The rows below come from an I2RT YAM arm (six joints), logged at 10 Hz.
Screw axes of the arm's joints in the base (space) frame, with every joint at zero. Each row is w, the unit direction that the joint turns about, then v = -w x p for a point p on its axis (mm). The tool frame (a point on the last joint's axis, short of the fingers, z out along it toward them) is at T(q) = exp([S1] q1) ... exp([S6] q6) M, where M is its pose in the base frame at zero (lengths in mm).
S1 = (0, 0, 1, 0, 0, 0)
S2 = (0, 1, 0, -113.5, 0, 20)
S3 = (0, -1, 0, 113.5, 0, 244)
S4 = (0, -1, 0, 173.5, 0, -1)
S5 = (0, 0, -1, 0, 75, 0)
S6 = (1, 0, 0, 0, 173.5, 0)
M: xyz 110.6 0 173.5 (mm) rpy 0 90 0 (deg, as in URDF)
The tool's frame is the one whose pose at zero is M.
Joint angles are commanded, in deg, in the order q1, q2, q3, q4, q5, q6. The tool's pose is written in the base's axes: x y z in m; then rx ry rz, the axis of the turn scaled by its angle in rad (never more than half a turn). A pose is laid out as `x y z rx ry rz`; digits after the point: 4 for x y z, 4 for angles.
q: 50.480, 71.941, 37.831, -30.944, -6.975, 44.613
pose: 0.1372 0.1731 0.1776 -0.1860 2.8724 0.5881
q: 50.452, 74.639, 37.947, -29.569, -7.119, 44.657
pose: 0.1407 0.1774 0.1697 -0.1843 2.8923 0.5711
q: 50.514, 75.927, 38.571, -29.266, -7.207, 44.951
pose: 0.1430 0.1806 0.1683 -0.1788 2.9000 0.5679
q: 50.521, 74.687, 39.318, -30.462, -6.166, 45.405
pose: 0.1430 0.1796 0.1754 -0.1620 2.8805 0.5628
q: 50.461, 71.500, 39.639, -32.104, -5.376, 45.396
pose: 0.1400 0.1749 0.1872 -0.1568 2.8449 0.5786
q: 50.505, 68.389, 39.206, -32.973, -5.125, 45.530
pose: 0.1356 0.1695 0.1951 -0.1536 2.8157 0.6040
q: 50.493, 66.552, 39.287, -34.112, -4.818, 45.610
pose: 0.1330 0.1660 0.2007 -0.1496 2.8014 0.6111
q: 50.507, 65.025, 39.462, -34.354, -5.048, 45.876
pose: 0.1313 0.1643 0.2065 -0.1455 2.7820 0.6398
